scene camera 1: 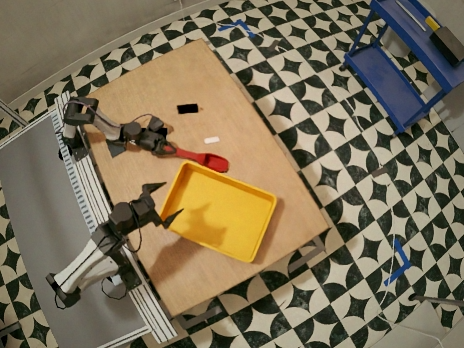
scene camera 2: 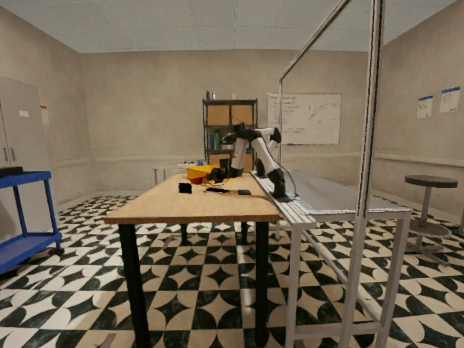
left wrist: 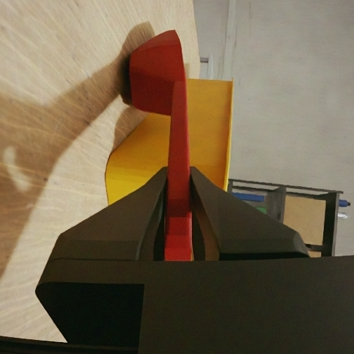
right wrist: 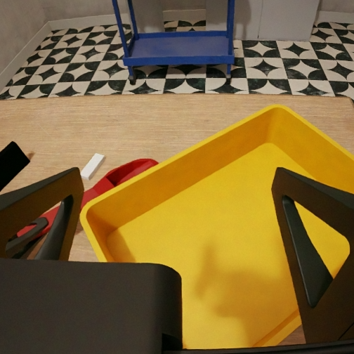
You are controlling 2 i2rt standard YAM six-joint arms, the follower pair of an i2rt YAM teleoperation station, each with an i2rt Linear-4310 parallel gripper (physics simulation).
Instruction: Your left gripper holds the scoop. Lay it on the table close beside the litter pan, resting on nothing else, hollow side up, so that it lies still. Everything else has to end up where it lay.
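Frame: origin at the left arm's base, x ahead, y left, z up, level; metres.
Seen in the pictures: left gripper, fingertip midpoint: [scene camera 1: 176, 152]; right gripper, fingertip midpoint: [scene camera 1: 175, 195] [scene camera 2: 220, 143]; left arm's base, origin of the base link: [scene camera 1: 76, 142] [scene camera 2: 279, 197]; right arm's base, origin of the base link: [scene camera 1: 124, 266] [scene camera 2: 261, 176].
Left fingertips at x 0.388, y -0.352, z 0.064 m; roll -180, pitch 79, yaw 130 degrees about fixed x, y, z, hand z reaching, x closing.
Pixels of each thing's top centre, then the offset from my left fingertips to it.
- yellow litter pan, middle of its top: [scene camera 1: 216, 210] [scene camera 2: 209, 167] dz +0.025, dx +0.007, dy -0.286 m
- black block, middle of its top: [scene camera 1: 186, 105] [scene camera 2: 184, 183] dz -0.008, dx +0.142, dy +0.165 m
- small white block, middle of its top: [scene camera 1: 211, 140] dz -0.056, dx +0.155, dy -0.013 m
- dark grey piece, middle of its top: [scene camera 1: 114, 144] dz -0.055, dx -0.217, dy +0.216 m
- black thing, middle of its top: [scene camera 1: 150, 134] [scene camera 2: 217, 190] dz -0.060, dx -0.053, dy +0.159 m
The red scoop [scene camera 1: 216, 162] [left wrist: 156, 75] [right wrist: 131, 171] has its bowl beside the upper edge of the yellow litter pan [scene camera 1: 245, 215] [scene camera 2: 199, 173] [left wrist: 207, 125] [right wrist: 225, 200], hollow side up. My left gripper [scene camera 1: 171, 150] [left wrist: 178, 177] is shut on the scoop's handle. In the left wrist view the bowl's shadow lies close against it on the table; whether the bowl touches the table or the pan's outer wall I cannot tell. My right gripper [scene camera 1: 174, 197] [right wrist: 177, 177] is open and empty above the pan's left end. The pan's rim hides part of the scoop in the right wrist view.
A black block [scene camera 1: 188, 108] [scene camera 2: 185, 188] [right wrist: 12, 162] and a small white block [scene camera 1: 212, 140] [right wrist: 93, 166] lie on the table above the scoop in scene camera 1. A dark grey piece [scene camera 1: 117, 149] lies beside the left arm. Another black thing [scene camera 1: 163, 131] shows partly behind the left gripper.
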